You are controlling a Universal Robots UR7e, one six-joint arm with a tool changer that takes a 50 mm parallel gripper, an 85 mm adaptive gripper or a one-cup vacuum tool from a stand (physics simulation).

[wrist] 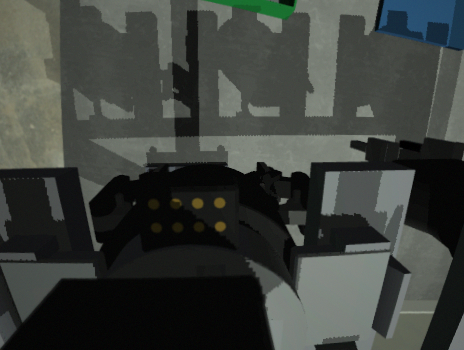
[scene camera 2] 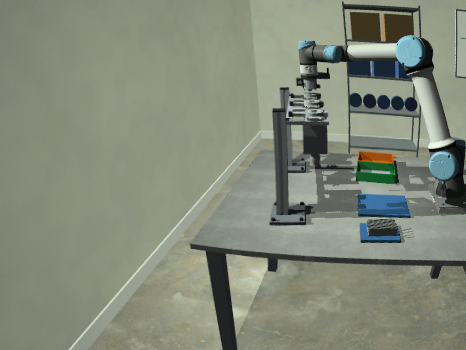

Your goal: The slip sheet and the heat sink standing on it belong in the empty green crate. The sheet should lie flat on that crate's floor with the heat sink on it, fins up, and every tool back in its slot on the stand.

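Seen in the pictures: arm's base, link origin: [scene camera 2: 448, 191].
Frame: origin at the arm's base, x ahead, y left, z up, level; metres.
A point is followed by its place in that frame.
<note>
The heat sink [scene camera 2: 382, 228] {x 0.389, y 0.284, z 0.014 m} stands on the small blue slip sheet [scene camera 2: 367, 239] {x 0.441, y 0.300, z -0.014 m} near the table's front edge, dark fins up. The green crate [scene camera 2: 376, 178] {x 0.313, y -0.158, z -0.005 m} [wrist: 272, 9] {x 0.402, y -0.208, z 0.001 m} stands farther back, with a pale patch visible inside. The arm's tool mount [scene camera 2: 310, 83] {x 0.598, y -0.268, z 0.385 m} has no tool on it and hangs just above the far slot of the tool stand [scene camera 2: 282, 165] {x 0.721, y 0.119, z 0.167 m}. In the wrist view, a round tool body with gold contacts [wrist: 197, 203] {x 0.557, y -0.296, z 0.334 m} sits below the mount between two slot brackets. Fingertips are hidden, so finger opening cannot be told.
An orange crate [scene camera 2: 376, 157] {x 0.250, y -0.425, z -0.006 m} stands directly behind the green one. A larger flat blue object [scene camera 2: 383, 205] {x 0.334, y 0.075, z -0.014 m} [wrist: 420, 26] {x 0.415, y 0.042, z -0.014 m} lies between the green crate and the slip sheet. Other tool holders [scene camera 2: 316, 115] {x 0.603, y 0.091, z 0.328 m} line the stand, with a dark block [scene camera 2: 315, 139] {x 0.608, y 0.091, z 0.246 m} hanging below. A shelf rack [scene camera 2: 348, 120] stands behind.
</note>
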